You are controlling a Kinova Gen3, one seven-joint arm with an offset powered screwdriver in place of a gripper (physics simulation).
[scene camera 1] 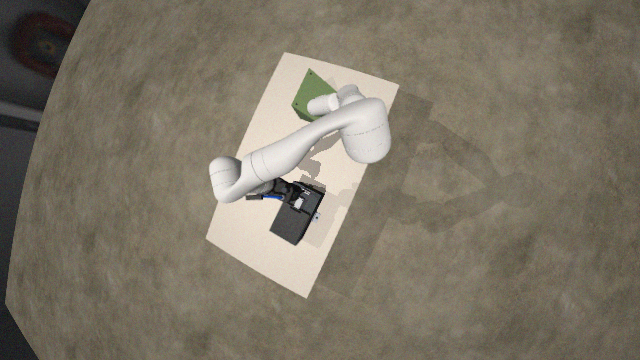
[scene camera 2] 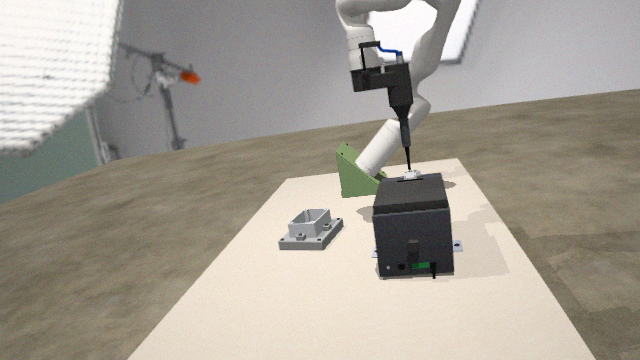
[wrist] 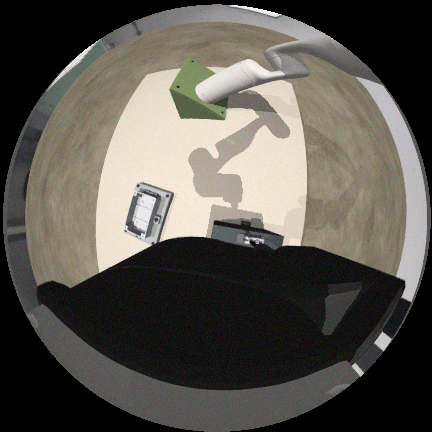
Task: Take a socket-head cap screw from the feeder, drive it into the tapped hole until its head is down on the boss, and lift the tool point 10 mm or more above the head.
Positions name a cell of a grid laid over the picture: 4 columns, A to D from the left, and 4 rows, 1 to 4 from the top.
Labels:
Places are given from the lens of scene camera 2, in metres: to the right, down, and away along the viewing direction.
black screw feeder (scene camera 2: C3): 0.23, 0.10, 0.81
grey base plate (scene camera 2: B3): -0.03, 0.17, 1.08
The marked spots on the black screw feeder and the grey base plate are 0.38 m apart.

